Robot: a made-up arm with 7 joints. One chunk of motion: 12 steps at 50 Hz.
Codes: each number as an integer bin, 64 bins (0 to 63) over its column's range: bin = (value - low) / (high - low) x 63, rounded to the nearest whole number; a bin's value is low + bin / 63 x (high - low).
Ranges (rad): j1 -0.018..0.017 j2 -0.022..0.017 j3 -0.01..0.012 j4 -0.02..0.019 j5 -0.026..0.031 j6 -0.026..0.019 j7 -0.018..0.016
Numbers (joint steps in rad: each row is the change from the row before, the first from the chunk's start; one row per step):
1: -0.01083 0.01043 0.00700 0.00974 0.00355 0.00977 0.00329
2: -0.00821 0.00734 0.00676 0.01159 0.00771 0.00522 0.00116
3: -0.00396 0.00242 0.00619 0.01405 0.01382 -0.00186 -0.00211
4: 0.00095 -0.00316 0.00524 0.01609 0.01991 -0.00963 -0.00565
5: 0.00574 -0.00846 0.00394 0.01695 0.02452 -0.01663 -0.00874
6: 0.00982 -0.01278 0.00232 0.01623 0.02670 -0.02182 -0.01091
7: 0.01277 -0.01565 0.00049 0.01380 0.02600 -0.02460 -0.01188
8: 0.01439 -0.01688 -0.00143 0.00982 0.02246 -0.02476 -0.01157
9: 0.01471 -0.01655 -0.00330 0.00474 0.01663 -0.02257 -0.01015
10: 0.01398 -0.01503 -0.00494 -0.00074 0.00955 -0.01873 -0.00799
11: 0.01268 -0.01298 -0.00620 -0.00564 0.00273 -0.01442 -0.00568
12: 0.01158 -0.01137 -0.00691 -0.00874 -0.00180 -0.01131 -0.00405
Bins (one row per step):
1: 13 52 49 48 33 50 39
2: 18 47 48 51 37 44 36
3: 25 39 46 55 44 34 29
4: 34 30 44 58 51 23 23
5: 43 22 40 60 56 13 17
6: 50 15 35 59 58 6 13
7: 55 10 30 55 57 2 11
8: 58 8 25 48 54 2 12
9: 59 9 19 40 47 5 15
10: 58 11 14 31 39 10 19
11: 55 15 11 23 32 16 23
12: 53 17 9 18 27 21 26

